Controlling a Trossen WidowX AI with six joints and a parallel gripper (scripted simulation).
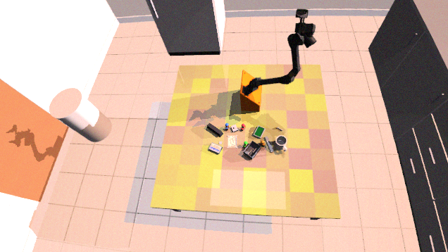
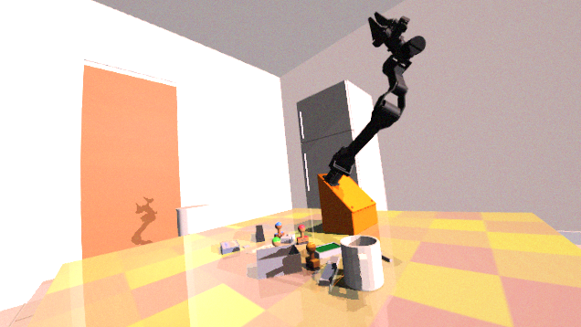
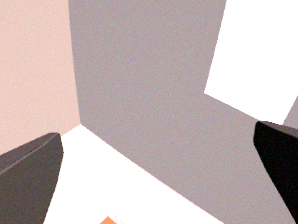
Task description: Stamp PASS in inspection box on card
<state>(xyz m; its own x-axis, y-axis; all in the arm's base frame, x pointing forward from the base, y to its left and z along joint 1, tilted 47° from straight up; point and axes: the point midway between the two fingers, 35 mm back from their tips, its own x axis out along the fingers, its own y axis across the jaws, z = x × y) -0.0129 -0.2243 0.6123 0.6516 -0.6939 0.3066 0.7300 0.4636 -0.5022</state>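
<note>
The green-knobbed PASS stamp is 360 mm ahead of my gripper tip, 250 mm to the right of it and 800 mm below it. Round my gripper tip: green ink pad: 240 mm ahead, 150 mm to the right, 820 mm below; red-knobbed stamp: 210 mm ahead, 280 mm to the right, 800 mm below; white mug: 340 mm ahead, 20 mm to the left, 780 mm below.
</note>
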